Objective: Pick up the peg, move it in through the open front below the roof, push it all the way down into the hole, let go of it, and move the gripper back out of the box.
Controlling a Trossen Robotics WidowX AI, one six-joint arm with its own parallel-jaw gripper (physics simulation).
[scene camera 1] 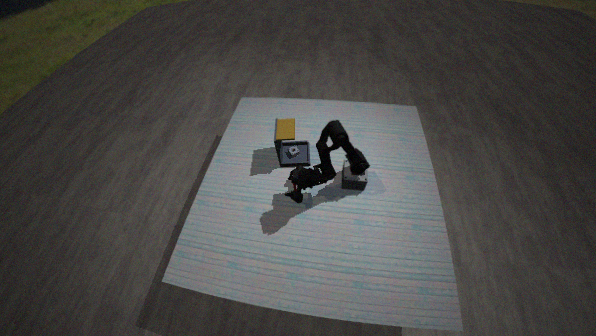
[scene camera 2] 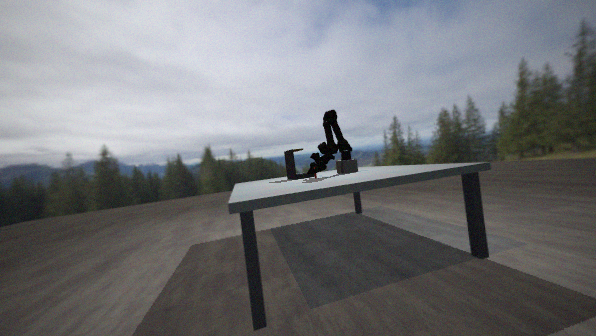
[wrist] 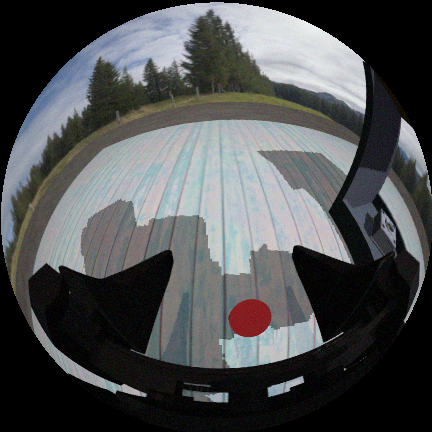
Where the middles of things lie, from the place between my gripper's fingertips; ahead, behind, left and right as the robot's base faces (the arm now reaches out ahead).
Labels:
My gripper is now 30 mm past the box [scene camera 1: 304, 150], 230 mm to the left of it and 80 mm below it. From my hand the other things lie so: red peg [wrist: 250, 317]: 40 mm behind; dark back wall [wrist: 378, 141]: 50 mm ahead, 220 mm to the right, 80 mm above.

